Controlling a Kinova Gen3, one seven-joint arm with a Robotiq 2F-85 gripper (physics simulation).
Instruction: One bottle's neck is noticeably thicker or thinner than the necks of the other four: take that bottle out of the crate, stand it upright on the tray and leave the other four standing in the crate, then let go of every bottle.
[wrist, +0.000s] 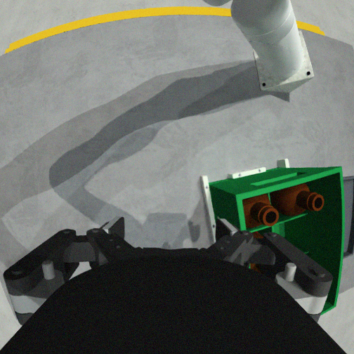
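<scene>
The green crate (226, 199) stands at the right of the wrist view, seen at a slant from above. Two brown bottles (256, 211) (287, 199) stand in its compartments at the far side, their necks pointing right in the view. Bits of brown show below them, mostly hidden behind my right finger. The other bottles cannot be made out, and neck widths cannot be fully compared. My gripper (170, 228) is open and empty, to the left of the crate in the view. A dark-rimmed grey thing, possibly the tray, is cut off at the right edge, beyond the crate.
White brackets (207, 207) (246, 173) stand along the crate's left and far sides. The robot's white base (285, 75) is at the top right, and its arm's shadow crosses the grey surface. A yellow curved line (150, 12) runs along the top.
</scene>
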